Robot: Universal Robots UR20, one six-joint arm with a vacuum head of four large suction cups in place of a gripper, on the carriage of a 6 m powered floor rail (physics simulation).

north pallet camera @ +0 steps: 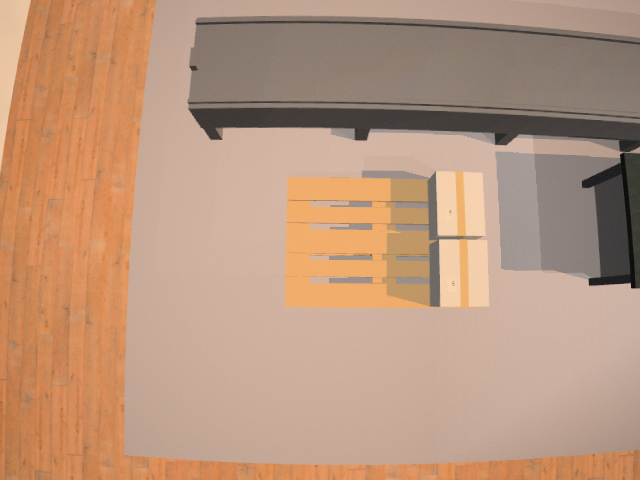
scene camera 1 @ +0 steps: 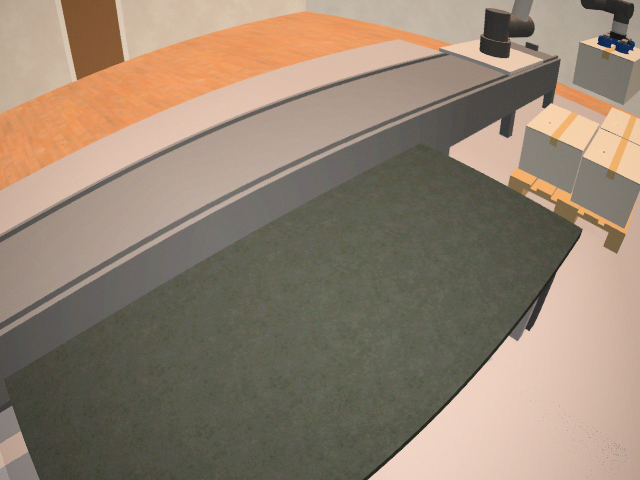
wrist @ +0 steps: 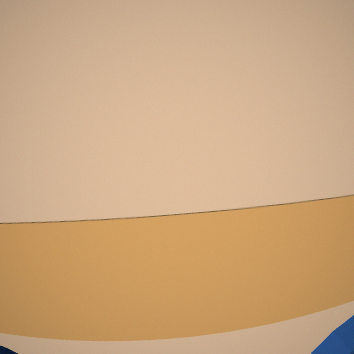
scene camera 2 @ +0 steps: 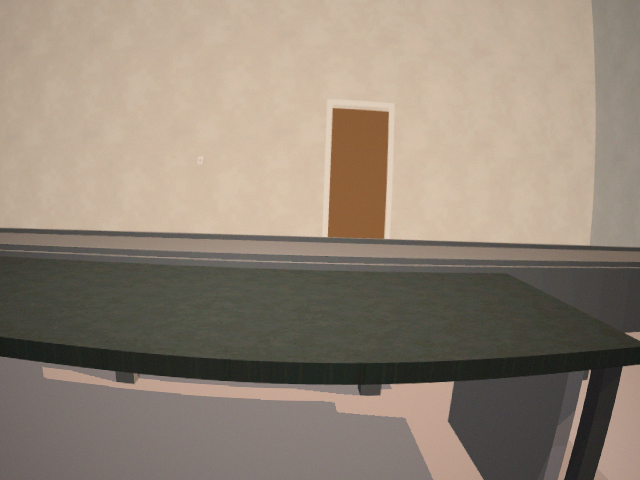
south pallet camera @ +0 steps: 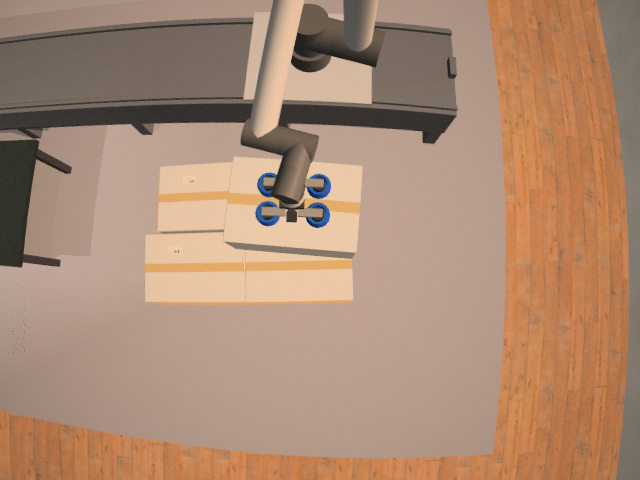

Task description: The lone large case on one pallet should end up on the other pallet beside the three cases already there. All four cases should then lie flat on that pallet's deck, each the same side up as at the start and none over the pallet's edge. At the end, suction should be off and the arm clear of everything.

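Frame: origin at the arm's base, x ahead, y left, z up, level; centimetres.
Seen in the pictures: hand, tool point: point(wrist: 179, 249); arm's base, link origin: point(scene camera 1: 494, 53) point(south pallet camera: 310, 54).
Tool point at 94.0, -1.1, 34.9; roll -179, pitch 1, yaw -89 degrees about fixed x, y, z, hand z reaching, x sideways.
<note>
Offsets run from my tool point to a thing's top centre, as dx, dy, dz. Level surfaces: height alone.
My gripper point(scene camera 1: 616, 43) point(south pallet camera: 293, 200), the suction head with blue cups, is on the top of the large taped case {+0.9, -0.3, +2.6} point(scene camera 1: 602, 73) point(south pallet camera: 330, 237) point(wrist: 175, 125). The case hangs roughly level, with a clear gap above the south pallet point(scene camera 1: 615, 232) and its cases. On that pallet stand a left rear case {-11.4, -52.8, -48.1} point(scene camera 1: 550, 160) point(south pallet camera: 196, 219), a left front case {+28.3, -57.3, -48.1} point(scene camera 1: 604, 191) point(south pallet camera: 193, 286) and a right front case {+24.1, +0.7, -48.1} point(scene camera 1: 620, 124) point(south pallet camera: 299, 286). In the south pallet view the held case covers the right rear part of the deck and overlaps the edges of its neighbours. The north pallet point(north pallet camera: 336, 188) has bare boards.
Two smaller cases, one point(north pallet camera: 471, 206) behind the other point(north pallet camera: 475, 273), stand at the north pallet's right end. The dark table {dz -38.9} point(scene camera 1: 310, 310) point(scene camera 2: 310, 320) stands between the pallets. The rail point(scene camera 1: 180, 191) point(north pallet camera: 413, 67) point(south pallet camera: 129, 67) runs behind, with the arm's carriage point(south pallet camera: 341, 85) near its south end.
</note>
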